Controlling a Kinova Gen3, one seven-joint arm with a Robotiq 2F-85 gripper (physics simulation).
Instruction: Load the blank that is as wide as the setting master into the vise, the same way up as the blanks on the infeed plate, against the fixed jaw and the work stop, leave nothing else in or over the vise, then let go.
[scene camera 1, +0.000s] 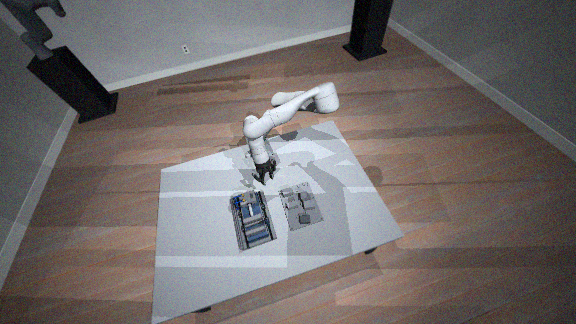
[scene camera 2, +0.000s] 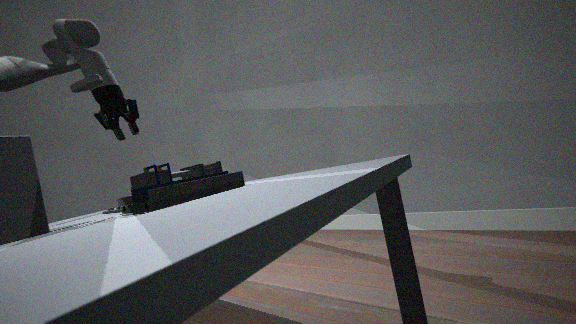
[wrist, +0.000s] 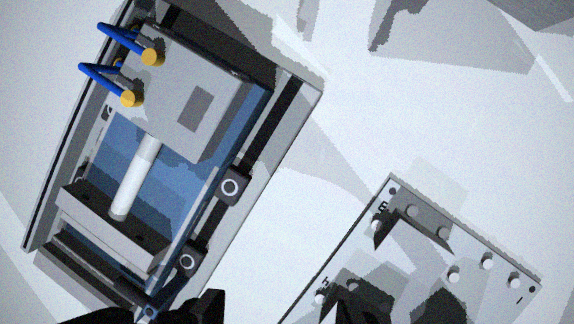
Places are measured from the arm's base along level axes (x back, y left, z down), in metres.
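Pixels of known places: gripper, fingertip midpoint: (scene camera 1: 268, 181) (scene camera 2: 129, 137) (wrist: 279, 318).
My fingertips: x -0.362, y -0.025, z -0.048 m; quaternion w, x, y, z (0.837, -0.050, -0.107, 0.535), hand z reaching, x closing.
Behind a point stands the place of what it marks.
The vise (scene camera 1: 253, 220) @(x -0.468, y -0.169, z 0.095 m) (scene camera 2: 192, 189) @(x -0.377, y -0.266, z 0.152 m) (wrist: 112, 150) @(x -0.406, y -0.204, z 0.119 m) has a blue bed, a white rod, a grey crossways jaw (wrist: 107, 220) @(x -0.447, y -0.169, z 0.086 m) and a dark stop rod (wrist: 132, 291) @(x -0.492, y -0.124, z 0.085 m) at one end. No blank shows in its jaw gap, though views are dim. The infeed plate (scene camera 1: 318, 220) @(x -0.580, y 0.159, z 0.172 m) (wrist: 350, 252) @(x -0.394, y 0.023, z 0.171 m) lies beside it and carries several grey blocks; a light-topped blank (wrist: 407, 247) @(x -0.355, y 0.056, z 0.135 m) stands near the mark "m". A darker block (scene camera 1: 304, 219) @(x -0.552, y 0.087, z 0.146 m) is at the plate's far end. I cannot tell which block is the setting master. My gripper (scene camera 1: 265, 181) @(x -0.362, y -0.025, z -0.047 m) (scene camera 2: 128, 134) @(x -0.362, y -0.025, z -0.047 m) (wrist: 280, 311) @(x -0.362, y -0.025, z -0.047 m) is half open, empty, high above the table.
Two blue handles with yellow ends (wrist: 131, 98) @(x -0.344, y -0.181, z 0.069 m) stick up from the vise's grey end block (wrist: 170, 80) @(x -0.321, y -0.165, z 0.083 m). White pins (wrist: 487, 261) @(x -0.337, y 0.137, z 0.163 m) stand on the plate. The white table (scene camera 1: 200, 235) @(x -0.395, y -0.482, z 0.179 m) (scene camera 2: 200, 225) @(x -0.124, y -0.625, z 0.179 m) carries both fixtures. Black pedestals (scene camera 1: 75, 82) (scene camera 1: 369, 30) stand on the floor beyond.
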